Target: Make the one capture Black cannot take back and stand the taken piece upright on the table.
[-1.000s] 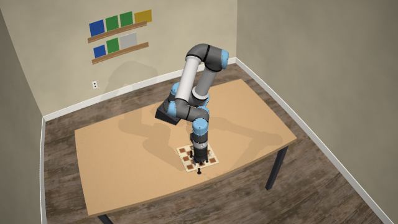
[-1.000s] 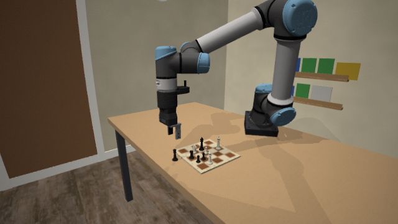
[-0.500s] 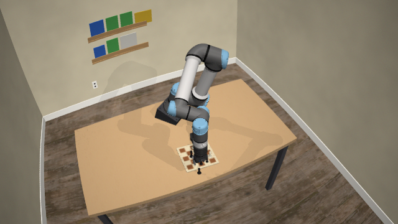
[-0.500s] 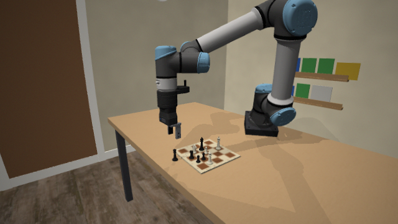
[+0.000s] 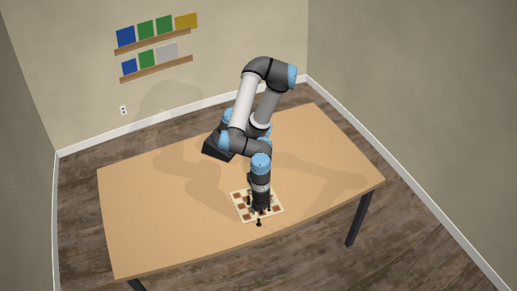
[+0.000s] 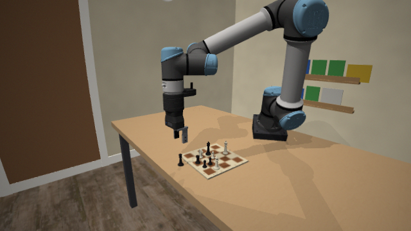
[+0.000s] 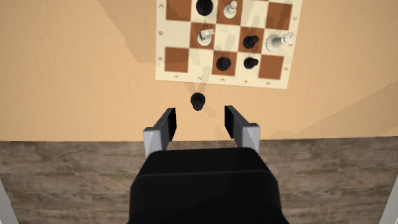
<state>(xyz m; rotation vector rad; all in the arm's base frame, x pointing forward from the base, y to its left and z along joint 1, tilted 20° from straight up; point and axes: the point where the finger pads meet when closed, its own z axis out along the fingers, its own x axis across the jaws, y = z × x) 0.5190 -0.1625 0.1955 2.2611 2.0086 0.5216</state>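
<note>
My hand is 130 mm past the white pawn, 60 mm to the right of it and 110 mm above it. The rest, counted from my hand: chessboard (130 mm behind, 60 mm to the left, 130 mm below).
</note>
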